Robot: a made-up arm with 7 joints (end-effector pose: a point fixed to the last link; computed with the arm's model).
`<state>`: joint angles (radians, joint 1 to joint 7).
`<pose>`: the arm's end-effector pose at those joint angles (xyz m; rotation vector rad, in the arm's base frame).
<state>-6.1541 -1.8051 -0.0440 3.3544 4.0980 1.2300 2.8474</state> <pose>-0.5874 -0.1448 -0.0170 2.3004 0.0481 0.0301</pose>
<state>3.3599 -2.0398 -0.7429 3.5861 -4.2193 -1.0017 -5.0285</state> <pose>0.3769 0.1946 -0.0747 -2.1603 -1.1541 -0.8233</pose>
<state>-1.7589 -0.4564 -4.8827 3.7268 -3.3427 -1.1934 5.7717</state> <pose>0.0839 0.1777 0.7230 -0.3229 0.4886 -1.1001</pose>
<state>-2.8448 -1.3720 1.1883 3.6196 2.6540 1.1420 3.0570</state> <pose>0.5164 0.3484 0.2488 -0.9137 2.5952 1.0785</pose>
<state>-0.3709 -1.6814 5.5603 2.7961 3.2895 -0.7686 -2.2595</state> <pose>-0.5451 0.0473 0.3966 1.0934 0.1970 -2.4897</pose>
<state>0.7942 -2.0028 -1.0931 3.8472 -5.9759 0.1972 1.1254</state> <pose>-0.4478 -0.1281 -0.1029 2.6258 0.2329 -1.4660</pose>
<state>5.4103 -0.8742 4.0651 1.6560 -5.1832 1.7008 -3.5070</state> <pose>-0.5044 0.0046 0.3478 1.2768 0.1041 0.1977</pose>
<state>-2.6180 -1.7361 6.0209 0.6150 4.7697 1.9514 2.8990</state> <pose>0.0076 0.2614 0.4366 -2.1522 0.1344 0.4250</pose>
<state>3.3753 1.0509 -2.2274 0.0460 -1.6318 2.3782 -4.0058</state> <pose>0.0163 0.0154 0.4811 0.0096 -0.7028 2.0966</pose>
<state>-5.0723 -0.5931 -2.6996 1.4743 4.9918 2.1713 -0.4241</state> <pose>-0.1695 -0.4165 0.2869 -1.8969 0.9646 2.0290</pose>
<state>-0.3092 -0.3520 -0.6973 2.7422 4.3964 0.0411 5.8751</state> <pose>-0.0450 -0.0402 0.9237 0.2493 -0.1385 -0.1179</pose>
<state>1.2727 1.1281 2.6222 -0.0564 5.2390 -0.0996 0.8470</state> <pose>-0.0302 -0.1233 0.3908 1.0294 -1.8891 1.0746</pose>
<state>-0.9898 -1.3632 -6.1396 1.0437 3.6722 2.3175 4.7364</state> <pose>-0.1818 0.2179 0.6732 1.0816 -1.5931 -1.7278</pose>
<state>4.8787 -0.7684 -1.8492 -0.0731 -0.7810 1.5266 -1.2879</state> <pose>0.0104 0.0444 0.1605 -1.9604 0.5571 -0.9840</pose>
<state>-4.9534 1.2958 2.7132 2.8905 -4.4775 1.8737 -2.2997</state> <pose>0.2434 0.5095 0.5168 0.2470 1.5213 -0.5452</pose>
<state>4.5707 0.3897 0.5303 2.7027 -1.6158 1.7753 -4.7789</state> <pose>-0.1132 -0.4035 0.7261 -0.4858 -1.8546 0.5843</pose>
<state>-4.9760 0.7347 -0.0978 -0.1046 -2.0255 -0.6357 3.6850</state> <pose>-0.1235 0.0847 0.2434 1.8927 -0.7355 -0.7108</pose>
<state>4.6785 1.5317 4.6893 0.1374 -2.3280 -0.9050 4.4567</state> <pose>-0.0445 -0.0713 0.1256 -2.3043 -0.7550 -0.9622</pose>
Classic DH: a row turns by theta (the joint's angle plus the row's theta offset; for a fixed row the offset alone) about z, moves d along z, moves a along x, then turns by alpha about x. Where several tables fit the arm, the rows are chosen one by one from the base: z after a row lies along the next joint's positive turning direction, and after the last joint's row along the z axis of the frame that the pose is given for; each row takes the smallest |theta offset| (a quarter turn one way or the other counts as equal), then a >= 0, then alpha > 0; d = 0 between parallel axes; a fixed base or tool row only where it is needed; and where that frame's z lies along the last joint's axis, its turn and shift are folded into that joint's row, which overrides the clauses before.
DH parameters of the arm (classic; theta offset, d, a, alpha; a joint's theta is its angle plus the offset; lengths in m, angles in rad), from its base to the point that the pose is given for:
joint 1: 0 0.2429 0 -1.5708
joint 2: 0 0 0 1.5708
joint 3: 0 0.3047 0.0694 1.5708
joint 4: 0 0 0.0521 1.5708
joint 5: 0 0.23 0 1.5708
joint 6: 0 0 0.1027 -1.5708
joint 7: 0 0.1311 0 0

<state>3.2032 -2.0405 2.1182 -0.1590 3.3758 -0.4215 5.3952</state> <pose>0.0121 0.0779 0.2421 -0.6004 -0.7762 0.1134</pose>
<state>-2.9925 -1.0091 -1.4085 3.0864 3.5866 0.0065 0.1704</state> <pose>0.5039 0.1974 0.6507 1.1309 0.6412 2.2549</pose>
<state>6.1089 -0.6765 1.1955 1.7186 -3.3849 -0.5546 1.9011</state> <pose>0.0344 0.3279 0.5431 0.2658 1.7556 1.3880</pose>
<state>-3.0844 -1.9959 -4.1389 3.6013 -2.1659 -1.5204 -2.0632</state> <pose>0.3481 0.0546 -0.0386 2.9697 -0.9903 -0.2114</pose>
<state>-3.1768 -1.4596 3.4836 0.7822 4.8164 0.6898 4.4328</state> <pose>0.1043 0.1218 -0.1128 0.6501 -2.3502 0.3573</pose>
